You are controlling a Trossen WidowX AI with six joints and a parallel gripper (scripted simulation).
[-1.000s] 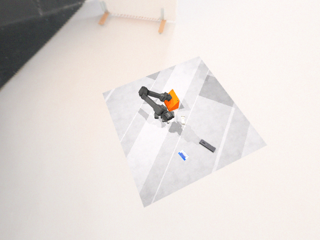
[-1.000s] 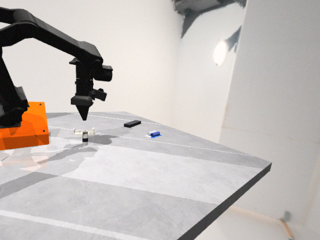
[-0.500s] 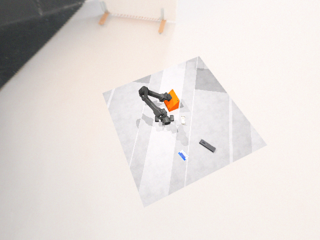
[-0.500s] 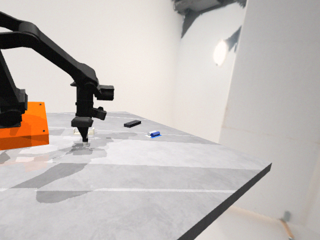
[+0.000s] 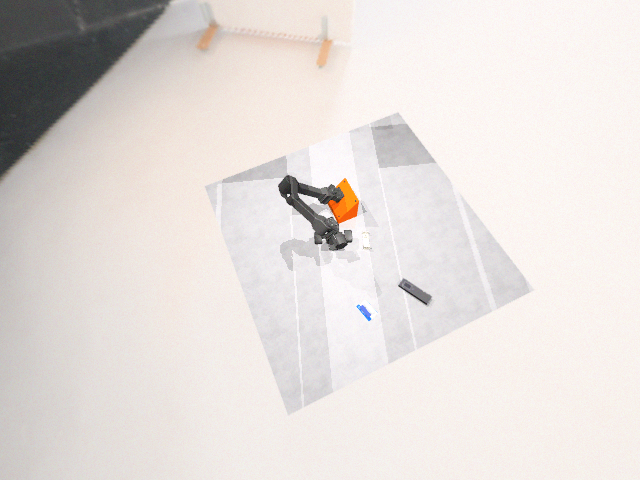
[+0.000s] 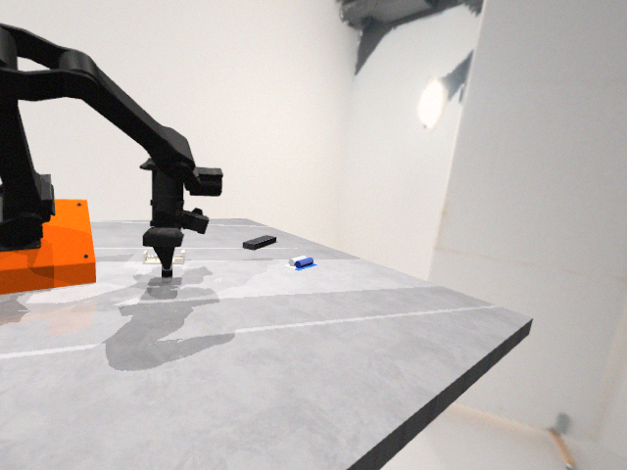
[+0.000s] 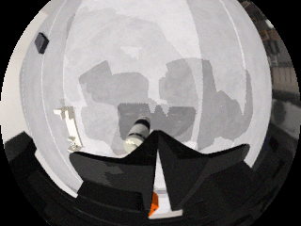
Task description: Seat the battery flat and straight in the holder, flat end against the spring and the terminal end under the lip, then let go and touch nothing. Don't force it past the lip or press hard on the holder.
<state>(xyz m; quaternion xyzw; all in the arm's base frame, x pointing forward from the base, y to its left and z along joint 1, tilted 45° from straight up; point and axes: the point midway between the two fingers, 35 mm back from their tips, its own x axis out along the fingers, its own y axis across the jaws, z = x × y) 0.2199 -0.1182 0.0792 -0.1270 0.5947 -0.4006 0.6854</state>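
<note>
Now: the battery 10 mm ahead of my gripper tip, 20 mm to the left of it and 10 mm below it. From my gripper tip the other things lie so: black flat block (390 mm ahead, 250 mm to the left, 20 mm below).
</note>
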